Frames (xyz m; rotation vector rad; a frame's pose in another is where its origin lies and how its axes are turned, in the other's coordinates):
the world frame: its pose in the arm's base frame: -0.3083 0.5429 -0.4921 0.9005 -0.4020 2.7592
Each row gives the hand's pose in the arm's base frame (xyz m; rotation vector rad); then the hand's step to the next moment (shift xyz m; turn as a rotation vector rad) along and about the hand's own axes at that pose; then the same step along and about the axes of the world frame.
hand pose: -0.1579 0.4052 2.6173 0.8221 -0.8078 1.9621
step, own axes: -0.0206 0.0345 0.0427 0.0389 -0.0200 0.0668
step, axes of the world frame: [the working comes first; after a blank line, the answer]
step, axes of the arm's base frame: -0.0107 -0.0577 0.0006 0.0168 -0.0259 0.0736

0.0022 0.0571 0.0131 0.0280 0.0056 0.0745
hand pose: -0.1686 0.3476 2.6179 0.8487 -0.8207 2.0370
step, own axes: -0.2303 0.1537 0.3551 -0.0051 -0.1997 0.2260
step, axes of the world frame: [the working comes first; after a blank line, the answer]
step, axes of the arm's base frame: 0.0856 -0.4418 -0.0164 0.2321 -0.0764 0.1768

-0.1281 0.3946 0.1751 -0.0860 -0.0271 0.2878
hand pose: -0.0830 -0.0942 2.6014 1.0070 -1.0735 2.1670
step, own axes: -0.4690 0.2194 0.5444 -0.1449 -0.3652 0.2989
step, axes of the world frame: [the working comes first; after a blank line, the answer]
step, axes of the arm's base frame: 0.3341 -0.6258 -0.2475 0.4600 -0.0615 0.1682

-0.4845 0.5419 0.1898 -0.2697 -0.1036 0.4003
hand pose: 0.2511 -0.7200 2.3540 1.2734 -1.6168 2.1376
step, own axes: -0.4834 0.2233 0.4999 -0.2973 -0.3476 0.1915
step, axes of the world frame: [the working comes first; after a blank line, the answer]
step, axes of the arm's base frame: 0.4274 -0.3510 -0.4771 0.4883 0.0749 0.0431

-0.6649 0.3012 -0.0256 -0.3517 -0.2159 0.2749
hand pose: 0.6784 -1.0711 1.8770 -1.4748 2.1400 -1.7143
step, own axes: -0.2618 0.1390 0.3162 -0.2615 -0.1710 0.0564
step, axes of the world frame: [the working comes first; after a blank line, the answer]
step, axes of the arm's base frame: 0.2269 -0.0682 -0.3629 0.2833 0.1418 -0.0218

-0.4054 0.0697 -0.1364 -0.2210 -0.2088 0.0917
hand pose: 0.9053 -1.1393 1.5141 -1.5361 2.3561 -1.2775
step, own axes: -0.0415 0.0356 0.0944 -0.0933 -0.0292 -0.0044
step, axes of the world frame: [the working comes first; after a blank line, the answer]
step, axes of the arm's base frame: 0.0373 -0.0189 -0.1008 0.0666 0.0706 -0.0126

-0.0922 0.0265 -0.0519 -0.0521 -0.0827 0.0038
